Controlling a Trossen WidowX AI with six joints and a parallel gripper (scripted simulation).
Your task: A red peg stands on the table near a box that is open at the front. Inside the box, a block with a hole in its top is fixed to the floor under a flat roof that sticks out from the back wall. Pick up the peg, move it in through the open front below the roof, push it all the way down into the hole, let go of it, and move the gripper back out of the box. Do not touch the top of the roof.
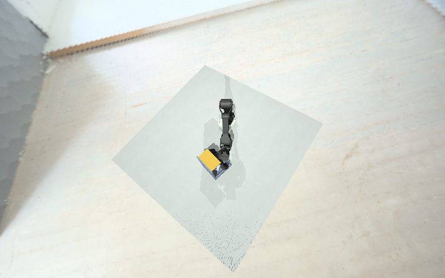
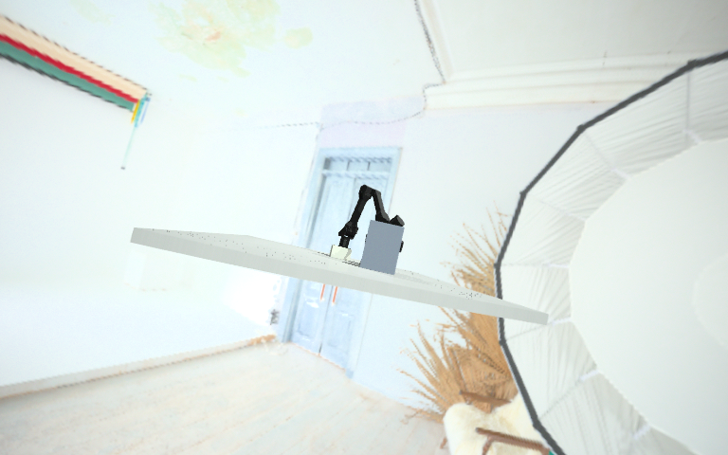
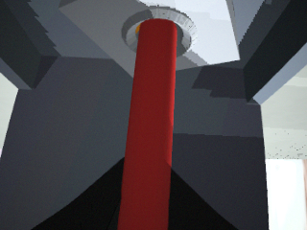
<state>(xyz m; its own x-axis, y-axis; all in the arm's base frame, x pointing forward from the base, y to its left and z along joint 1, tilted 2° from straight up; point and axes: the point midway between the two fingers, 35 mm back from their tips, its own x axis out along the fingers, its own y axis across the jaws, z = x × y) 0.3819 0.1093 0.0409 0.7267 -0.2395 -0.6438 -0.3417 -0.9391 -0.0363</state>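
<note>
My gripper tip is now 4 cm short of the dark box wall, 3 cm below it and 2 cm to the left of it. The rest, counted from my gripper tip: orange roof: 13 cm above, 1 cm behind; red peg: 3 cm behind, 1 cm to the left, 1 cm below.
</note>
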